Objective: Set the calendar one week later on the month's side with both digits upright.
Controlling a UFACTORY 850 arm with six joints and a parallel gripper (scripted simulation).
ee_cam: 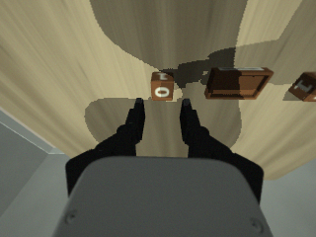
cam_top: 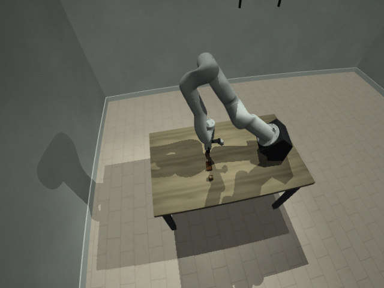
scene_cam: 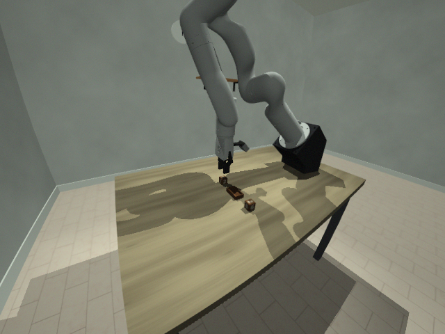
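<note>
Now: the brown digit cube 70 mm below my hand. Also, from my hand: brown tray (110 mm to the left, 80 mm below, 10 mm behind).
</note>
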